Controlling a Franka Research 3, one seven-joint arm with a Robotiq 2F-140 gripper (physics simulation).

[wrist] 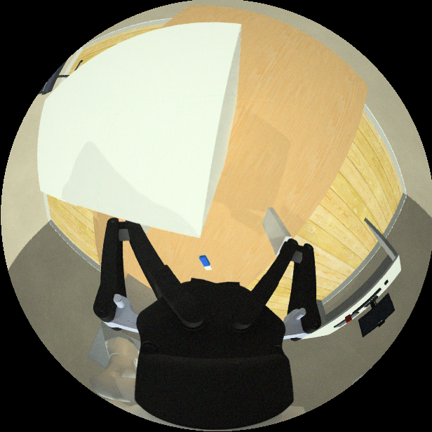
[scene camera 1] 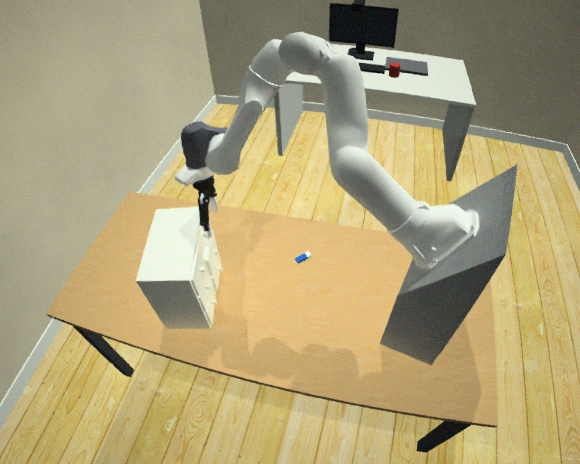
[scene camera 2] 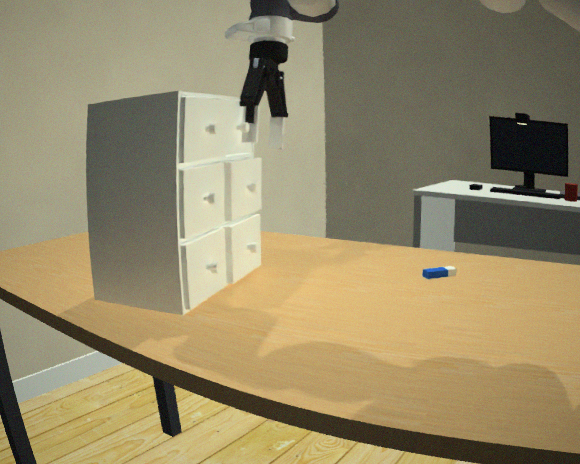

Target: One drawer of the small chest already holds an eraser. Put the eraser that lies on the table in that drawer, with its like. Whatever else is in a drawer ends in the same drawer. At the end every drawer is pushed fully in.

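The small white chest (scene camera 1: 170, 245) (scene camera 2: 135, 200) (wrist: 150, 100) stands at the table's left. It has a wide top drawer (scene camera 2: 195, 145) with two knobs and four smaller drawers below. The drawers look shut; small gaps cannot be judged. The blue and white eraser (scene camera 1: 302, 257) (scene camera 2: 437, 272) (wrist: 205, 261) lies on the table, to the right of the chest. The other eraser does not show. My gripper (scene camera 1: 210, 222) (scene camera 2: 263, 136) (wrist: 213, 207) is open, pointing down at the top drawer's right end. One fingertip overlaps the drawer beside its right knob; contact cannot be told. The chest hides that fingertip in the wrist view.
The wooden table (scene camera 1: 310, 310) (scene camera 2: 350, 310) (wrist: 300, 75) bears the grey robot base block (scene camera 1: 440, 300) at its right. A white desk (scene camera 1: 430, 90) (scene camera 2: 435, 192) with a monitor (scene camera 1: 363, 25) (scene camera 2: 529, 145) and a red cup (scene camera 1: 394, 70) (scene camera 2: 571, 192) stands beyond it.
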